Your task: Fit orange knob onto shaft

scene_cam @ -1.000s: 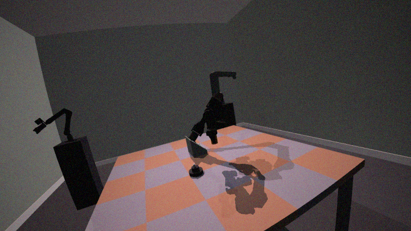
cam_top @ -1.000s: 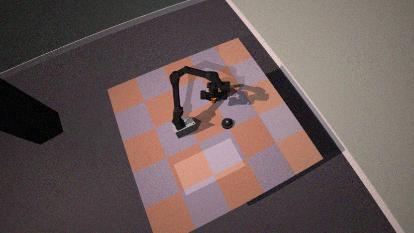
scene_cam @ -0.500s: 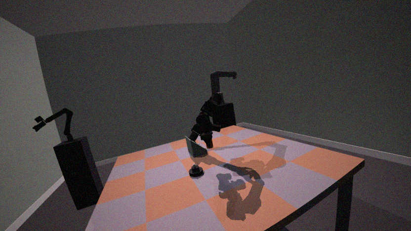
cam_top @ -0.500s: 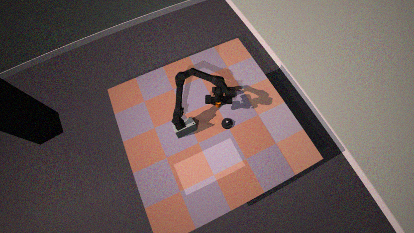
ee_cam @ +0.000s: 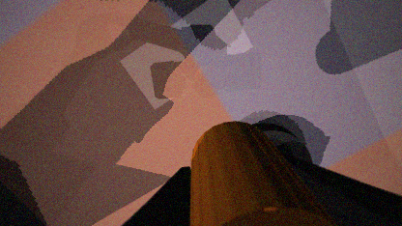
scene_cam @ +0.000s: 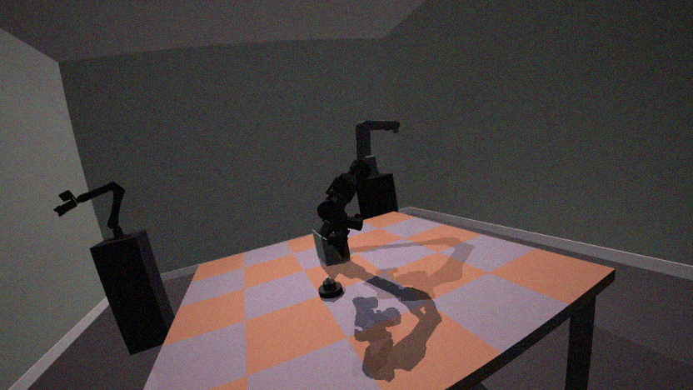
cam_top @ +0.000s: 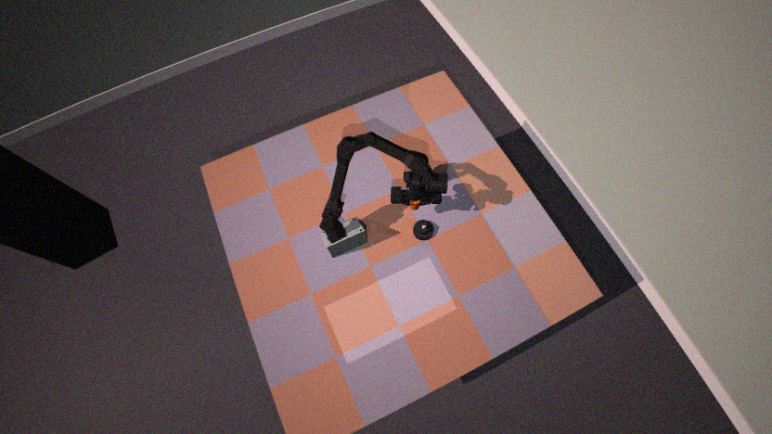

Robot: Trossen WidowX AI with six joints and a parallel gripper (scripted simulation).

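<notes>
Now: gripper tip 9 cm above the black round pedestal and 8 cm to the left of it. The rest, counted from my gripper tip: orange knob: 3 cm above.
</notes>
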